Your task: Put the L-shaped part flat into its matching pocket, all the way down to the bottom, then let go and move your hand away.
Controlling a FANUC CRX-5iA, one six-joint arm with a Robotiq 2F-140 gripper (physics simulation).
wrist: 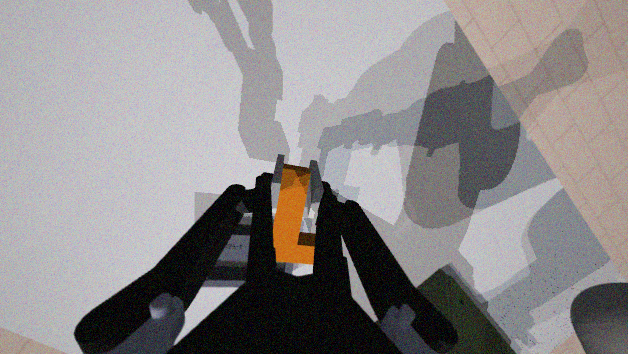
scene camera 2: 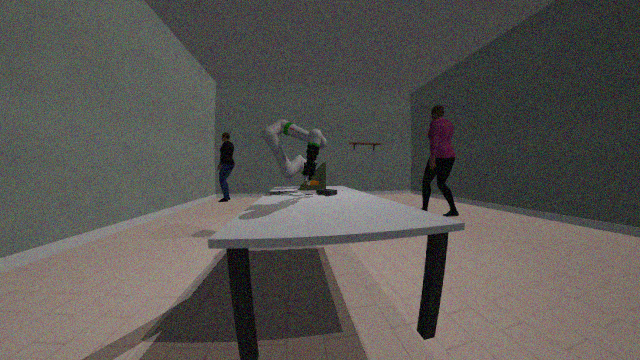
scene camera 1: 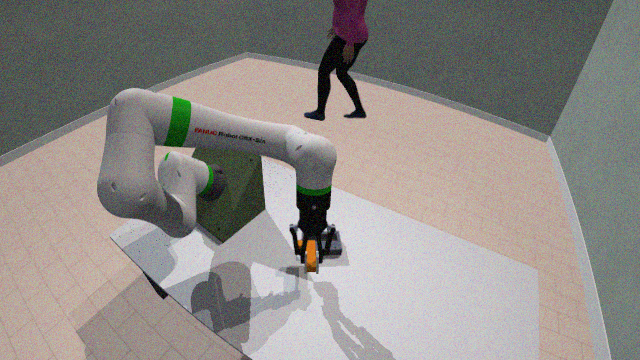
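Pixels of known places: gripper, between the fingertips: [wrist: 295, 169] [scene camera 2: 306, 184] [scene camera 1: 311, 270]; arm's base, origin of its link: [scene camera 1: 212, 182].
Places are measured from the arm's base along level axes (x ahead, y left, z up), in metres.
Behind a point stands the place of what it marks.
Note:
The orange L-shaped part [scene camera 1: 311, 256] @[y -0.088, x 0.495, z -0.036 m] [scene camera 2: 314, 183] @[y -0.058, x 0.495, z -0.054 m] [wrist: 291, 215] @[y -0.082, x 0.488, z -0.036 m] is between the fingers of my gripper [scene camera 1: 311, 265] @[y -0.122, x 0.513, z -0.062 m] [wrist: 295, 169] @[y -0.122, x 0.513, z -0.062 m], which is shut on it. In the wrist view its long leg runs along the fingers and its short leg points right at the near end. The part is held above the table, apart from the dark grey pocket block [scene camera 1: 336, 245] @[y 0.047, x 0.530, z -0.106 m] [scene camera 2: 327, 192] @[y 0.032, x 0.541, z -0.120 m] [wrist: 234, 250] @[y 0.037, x 0.501, z -0.106 m]. In scene camera 1 the block stands behind and right of the fingers, partly covered by them. In the wrist view it lies left of the part, mostly behind the left finger. Its pocket openings are largely hidden.
The white table [scene camera 1: 450, 280] @[y 0.108, x 0.977, z -0.142 m] [scene camera 2: 340, 227] @[y -0.113, x 1.279, z -0.142 m] [wrist: 125, 100] @[y -0.043, x 0.739, z -0.142 m] carries the block and strong arm shadows. A dark green slanted panel [scene camera 1: 240, 200] @[y -0.017, x 0.162, z -0.005 m] [scene camera 2: 321, 176] @[y 0.066, x 0.175, z -0.011 m] [wrist: 462, 310] @[y -0.105, x 0.113, z -0.087 m] stands near the arm's base. A person in pink [scene camera 1: 350, 22] [scene camera 2: 441, 137] and one in black [scene camera 2: 226, 155] are on the floor beyond.

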